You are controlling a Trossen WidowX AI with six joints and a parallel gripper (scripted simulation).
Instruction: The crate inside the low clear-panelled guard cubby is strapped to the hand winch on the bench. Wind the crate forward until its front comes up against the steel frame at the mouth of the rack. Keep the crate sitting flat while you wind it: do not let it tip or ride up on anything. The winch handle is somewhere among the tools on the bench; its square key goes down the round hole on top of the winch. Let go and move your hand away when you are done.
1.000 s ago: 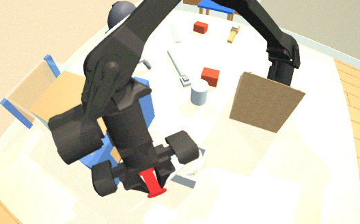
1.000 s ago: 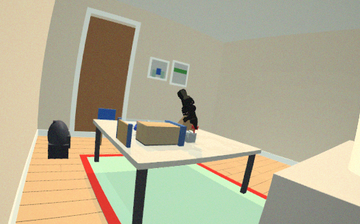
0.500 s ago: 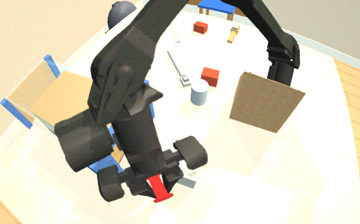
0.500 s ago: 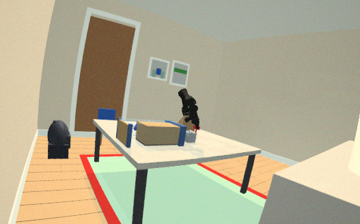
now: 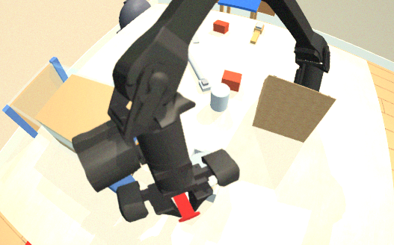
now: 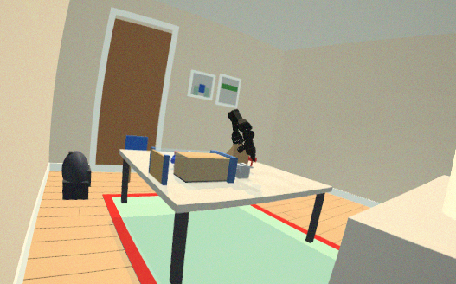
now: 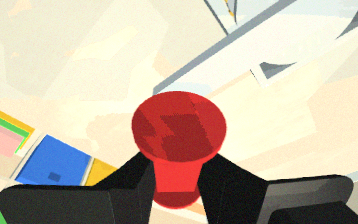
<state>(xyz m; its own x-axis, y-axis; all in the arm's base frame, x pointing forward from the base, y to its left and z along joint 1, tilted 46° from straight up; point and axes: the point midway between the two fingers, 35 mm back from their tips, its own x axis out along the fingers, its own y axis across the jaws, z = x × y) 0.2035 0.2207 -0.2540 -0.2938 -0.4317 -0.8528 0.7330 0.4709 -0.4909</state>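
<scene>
Now: the winch handle 50 mm to the right of my gripper tip, 30 mm below it and 10 mm ahead of it. Round my gripper tip: grey winch 120 mm to the right, 100 mm below, 10 mm behind; blue steel frame 160 mm ahead, 120 mm to the right, 30 mm below; red spool-shaped grip 10 mm to the right, 10 mm ahead.
</scene>
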